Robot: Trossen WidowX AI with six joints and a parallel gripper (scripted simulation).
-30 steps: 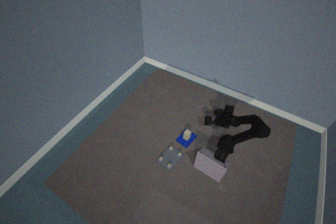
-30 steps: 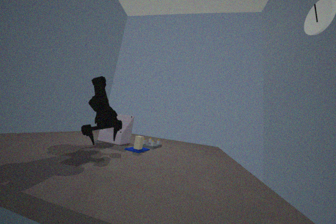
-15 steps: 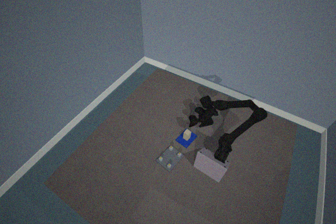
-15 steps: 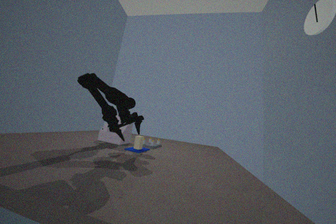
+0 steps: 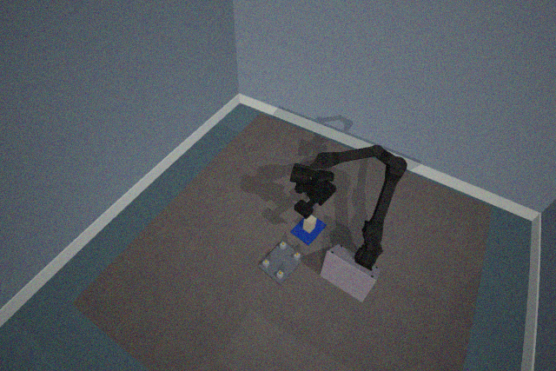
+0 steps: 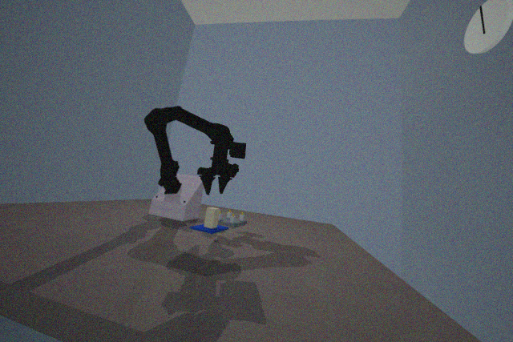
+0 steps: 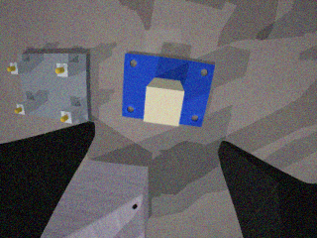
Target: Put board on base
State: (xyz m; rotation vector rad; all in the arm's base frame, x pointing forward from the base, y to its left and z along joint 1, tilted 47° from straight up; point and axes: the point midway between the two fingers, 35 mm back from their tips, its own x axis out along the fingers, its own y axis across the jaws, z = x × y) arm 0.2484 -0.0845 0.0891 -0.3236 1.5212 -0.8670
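Now: the blue board 110 mm below my gripper tip. Also, from my gripper tip: grey base: 190 mm to the left, 130 mm below, 40 mm ahead.
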